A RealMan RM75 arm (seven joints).
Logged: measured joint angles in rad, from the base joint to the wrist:
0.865 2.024 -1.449 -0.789 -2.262 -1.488 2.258
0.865 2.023 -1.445 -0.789 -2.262 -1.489 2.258
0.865 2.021 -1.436 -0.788 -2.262 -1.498 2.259
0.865 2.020 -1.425 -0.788 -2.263 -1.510 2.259
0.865 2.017 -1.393 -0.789 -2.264 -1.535 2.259
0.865 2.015 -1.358 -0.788 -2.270 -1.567 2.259
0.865 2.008 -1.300 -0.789 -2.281 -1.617 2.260
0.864 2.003 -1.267 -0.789 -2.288 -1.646 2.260
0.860 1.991 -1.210 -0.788 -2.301 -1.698 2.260
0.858 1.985 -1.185 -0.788 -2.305 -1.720 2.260
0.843 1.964 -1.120 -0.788 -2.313 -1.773 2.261
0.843 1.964 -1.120 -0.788 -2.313 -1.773 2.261
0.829 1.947 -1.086 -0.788 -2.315 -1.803 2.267
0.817 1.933 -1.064 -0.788 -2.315 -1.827 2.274
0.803 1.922 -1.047 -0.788 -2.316 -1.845 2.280
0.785 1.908 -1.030 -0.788 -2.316 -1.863 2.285
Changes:
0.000 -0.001 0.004 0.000 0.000 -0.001 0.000
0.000 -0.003 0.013 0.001 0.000 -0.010 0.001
0.000 -0.004 0.024 0.001 -0.001 -0.022 0.001
0.000 -0.007 0.056 0.000 -0.002 -0.047 0.001
0.000 -0.009 0.091 0.001 -0.008 -0.079 0.001
0.000 -0.016 0.149 0.000 -0.019 -0.129 0.002
-0.001 -0.021 0.182 0.000 -0.026 -0.158 0.002
-0.005 -0.033 0.239 0.001 -0.039 -0.210 0.002
-0.007 -0.039 0.264 0.001 -0.043 -0.232 0.002
-0.022 -0.060 0.329 0.001 -0.051 -0.285 0.003
-0.022 -0.060 0.329 0.001 -0.051 -0.285 0.003
-0.036 -0.077 0.363 0.001 -0.053 -0.315 0.009
-0.048 -0.091 0.385 0.001 -0.053 -0.339 0.016
-0.062 -0.102 0.402 0.001 -0.054 -0.357 0.022
-0.080 -0.116 0.419 0.001 -0.054 -0.375 0.027

